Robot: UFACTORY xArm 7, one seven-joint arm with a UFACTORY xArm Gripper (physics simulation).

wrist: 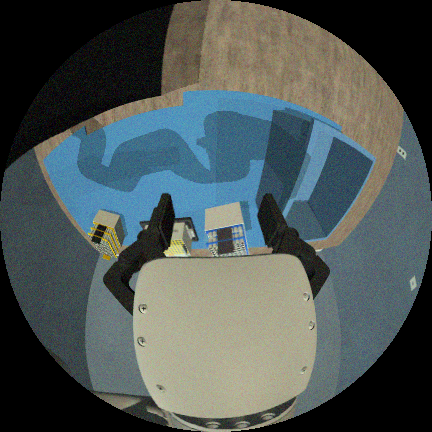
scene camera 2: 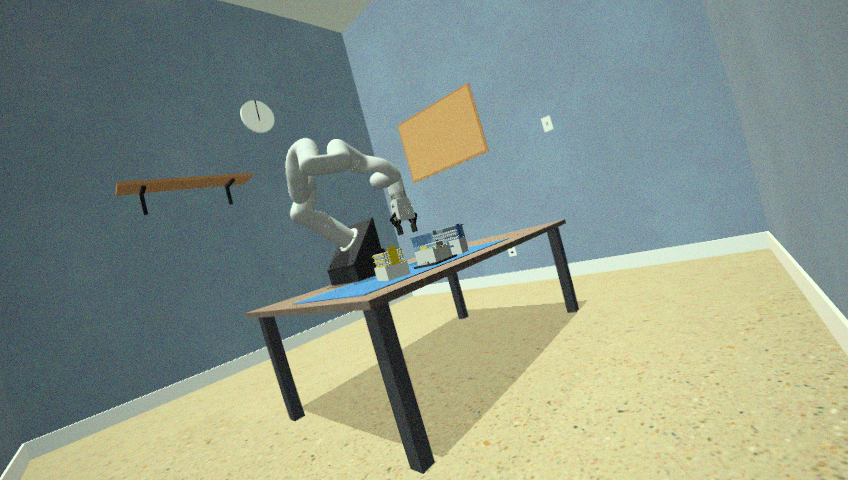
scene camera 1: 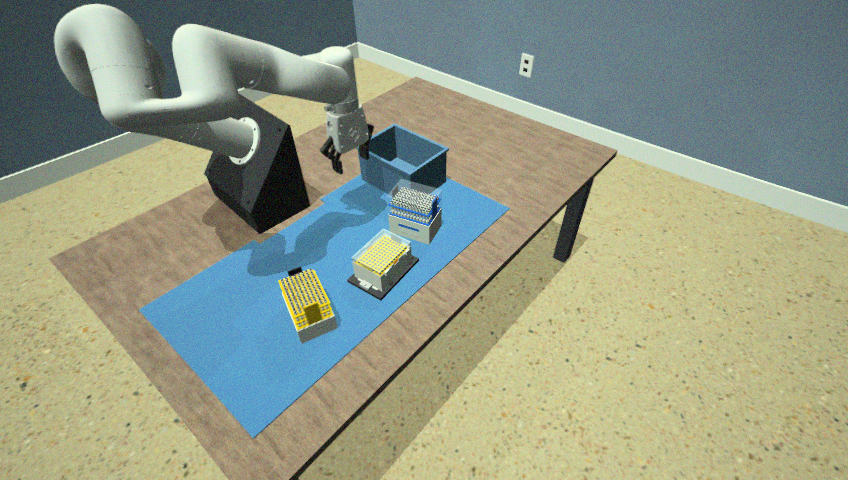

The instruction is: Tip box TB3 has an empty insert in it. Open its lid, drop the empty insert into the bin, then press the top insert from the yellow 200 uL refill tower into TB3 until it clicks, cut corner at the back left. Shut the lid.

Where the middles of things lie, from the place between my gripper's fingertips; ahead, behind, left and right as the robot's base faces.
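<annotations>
I see the blue bin [scene camera 1: 395,153], which is 8 cm below my hand and 18 cm to the left of it. The blue-and-white tip box [scene camera 1: 414,210] is also 8 cm below my hand, but it is 5 cm to the left of my hand and 19 cm ahead of it.
</annotations>
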